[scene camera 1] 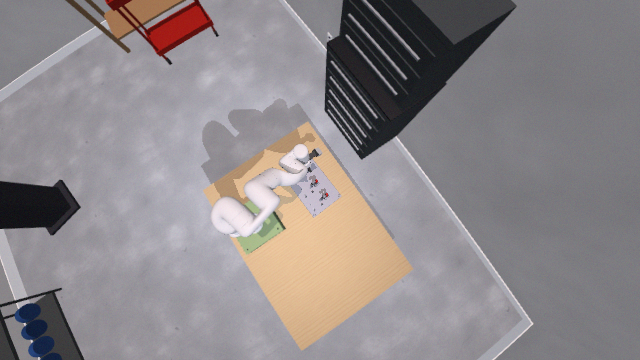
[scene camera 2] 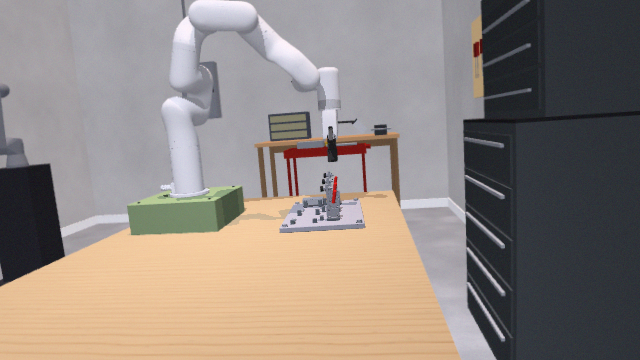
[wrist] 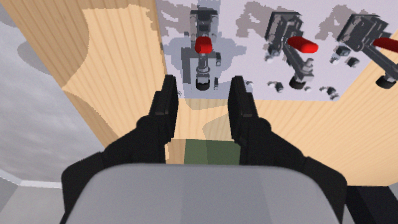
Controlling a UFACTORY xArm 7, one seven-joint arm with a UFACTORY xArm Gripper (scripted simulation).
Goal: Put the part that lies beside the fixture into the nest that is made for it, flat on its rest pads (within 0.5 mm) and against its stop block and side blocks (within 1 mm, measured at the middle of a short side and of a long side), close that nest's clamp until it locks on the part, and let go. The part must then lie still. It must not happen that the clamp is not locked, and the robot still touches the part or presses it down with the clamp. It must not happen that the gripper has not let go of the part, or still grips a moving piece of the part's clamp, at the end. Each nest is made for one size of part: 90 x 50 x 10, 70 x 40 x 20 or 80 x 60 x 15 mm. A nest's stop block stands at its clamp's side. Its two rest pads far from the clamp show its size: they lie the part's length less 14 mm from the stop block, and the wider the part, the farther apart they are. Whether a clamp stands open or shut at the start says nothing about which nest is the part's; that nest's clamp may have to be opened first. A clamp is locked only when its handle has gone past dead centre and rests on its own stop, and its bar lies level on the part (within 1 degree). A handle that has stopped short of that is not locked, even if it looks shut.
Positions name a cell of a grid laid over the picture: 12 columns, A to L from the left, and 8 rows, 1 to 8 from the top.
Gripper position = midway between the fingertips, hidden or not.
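You can see my gripper (scene camera 2: G4), (wrist: G4) here. There's a grey fixture plate as well, and that's the grey fixture plate (scene camera 2: G5), (scene camera 1: F5), (wrist: H2).
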